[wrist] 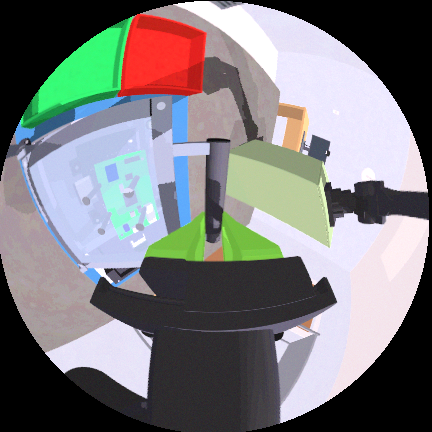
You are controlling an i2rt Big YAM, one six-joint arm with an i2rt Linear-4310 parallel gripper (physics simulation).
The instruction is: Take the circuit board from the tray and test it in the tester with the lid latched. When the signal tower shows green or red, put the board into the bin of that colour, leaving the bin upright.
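Places are measured from the arm's base along level axes (x down, y ahead, z right), in millimetres.
Pixels of known places: gripper, fingertip midpoint: (213, 216); arm's base at its link origin: (328, 203).
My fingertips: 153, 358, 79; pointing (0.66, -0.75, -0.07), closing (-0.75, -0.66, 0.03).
For each thing: its middle in the pictures, then the offset to it from my fingertips, as dx, dy, dz. "spot": a spot on its surface instead.
- clear lid with a grey frame, surface spot: (162, 117) spot: +12, +34, +87
- dark cylindrical handle at the middle of its body: (214, 197) -3, +3, +24
- red bin at the middle of its body: (164, 54) +167, -56, +223
The tester (181, 117) has a blue body and a clear lid with a grey frame (162, 117). The green circuit board (131, 192) shows through the lid, at the left of the view. A dark cylindrical handle (218, 170) is joined to the lid frame by a short bar. My gripper (213, 216) has green fingertips shut on the lower end of this handle. Whether the lid is fully down or latched I cannot tell. The green bin (82, 72) and the red bin (162, 60) stand upright side by side beyond the tester. I cannot make out the signal tower or its colour.
A pale green block (275, 185) stands right of the handle, with a black jointed arm (370, 202) at its right end. An orange frame (304, 125) is behind it. A grey-edged container (297, 355) partly shows at lower right. A dark shadow crosses the table near the red bin.
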